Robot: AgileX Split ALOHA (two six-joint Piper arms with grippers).
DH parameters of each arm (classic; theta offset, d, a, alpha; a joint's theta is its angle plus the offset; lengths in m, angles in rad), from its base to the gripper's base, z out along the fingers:
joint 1: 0 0.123 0 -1.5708
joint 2: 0.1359 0 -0.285 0
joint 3: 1.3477 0 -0.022 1.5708
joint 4: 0 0.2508 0 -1.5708
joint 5: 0 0 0.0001 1.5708
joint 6: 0 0.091 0 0
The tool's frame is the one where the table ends.
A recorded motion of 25 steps. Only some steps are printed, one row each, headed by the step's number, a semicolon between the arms.
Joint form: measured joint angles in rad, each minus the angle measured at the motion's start. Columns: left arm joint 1, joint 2, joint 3, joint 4, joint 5, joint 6; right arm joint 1, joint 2, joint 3, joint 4, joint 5, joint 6.
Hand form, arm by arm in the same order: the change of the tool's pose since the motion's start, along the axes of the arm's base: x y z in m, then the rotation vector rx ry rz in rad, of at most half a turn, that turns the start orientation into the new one. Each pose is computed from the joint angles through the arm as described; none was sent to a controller.
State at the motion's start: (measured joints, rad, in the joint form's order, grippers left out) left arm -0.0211 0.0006 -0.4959 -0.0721 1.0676 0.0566; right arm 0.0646 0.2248 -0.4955 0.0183 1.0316 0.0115
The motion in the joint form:
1: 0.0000 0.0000 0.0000 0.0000 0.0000 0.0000; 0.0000 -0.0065 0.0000 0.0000 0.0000 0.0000
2: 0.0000 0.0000 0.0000 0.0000 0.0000 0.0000; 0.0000 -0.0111 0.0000 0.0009 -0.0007 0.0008
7: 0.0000 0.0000 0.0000 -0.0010 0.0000 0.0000; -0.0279 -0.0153 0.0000 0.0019 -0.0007 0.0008
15: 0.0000 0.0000 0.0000 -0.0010 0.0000 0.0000; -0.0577 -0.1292 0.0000 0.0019 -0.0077 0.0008
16: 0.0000 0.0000 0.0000 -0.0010 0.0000 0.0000; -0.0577 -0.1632 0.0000 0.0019 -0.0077 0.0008
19: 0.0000 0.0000 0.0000 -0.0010 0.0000 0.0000; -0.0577 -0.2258 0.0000 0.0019 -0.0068 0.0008
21: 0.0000 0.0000 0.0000 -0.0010 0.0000 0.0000; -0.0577 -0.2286 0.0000 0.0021 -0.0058 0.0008
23: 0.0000 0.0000 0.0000 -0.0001 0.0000 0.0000; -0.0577 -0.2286 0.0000 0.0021 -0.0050 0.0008
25: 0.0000 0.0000 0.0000 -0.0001 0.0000 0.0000; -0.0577 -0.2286 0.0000 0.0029 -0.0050 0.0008
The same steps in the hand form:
1: 0.0000 0.0000 0.0000 0.0000 0.0000 0.0000; -0.0010 -0.0001 0.0002 0.0004 -0.0065 0.0000
2: 0.0000 0.0000 0.0000 0.0000 0.0000 0.0000; -0.0017 0.0000 0.0004 0.0022 -0.0117 -0.0002
7: 0.0000 -0.0001 0.0000 -0.0008 0.0000 -0.0006; -0.0022 -0.0008 0.0005 0.0032 -0.0158 -0.0277
15: 0.0000 -0.0001 0.0000 -0.0008 0.0000 -0.0006; -0.0194 -0.0018 0.0034 0.0073 -0.1367 -0.0574
16: 0.0000 -0.0001 0.0000 -0.0008 0.0000 -0.0006; -0.0247 -0.0018 0.0037 0.0086 -0.1707 -0.0573
19: 0.0000 -0.0001 0.0000 -0.0008 0.0000 -0.0006; -0.0345 -0.0019 0.0038 0.0108 -0.2324 -0.0571
21: 0.0000 -0.0001 0.0000 -0.0008 0.0000 -0.0006; -0.0349 -0.0019 0.0037 0.0110 -0.2342 -0.0570
23: 0.0000 0.0000 0.0000 -0.0001 0.0000 -0.0001; -0.0350 -0.0019 0.0036 0.0109 -0.2334 -0.0570
25: 0.0000 0.0000 0.0000 -0.0001 0.0000 -0.0001; -0.0350 -0.0018 0.0036 0.0117 -0.2333 -0.0566

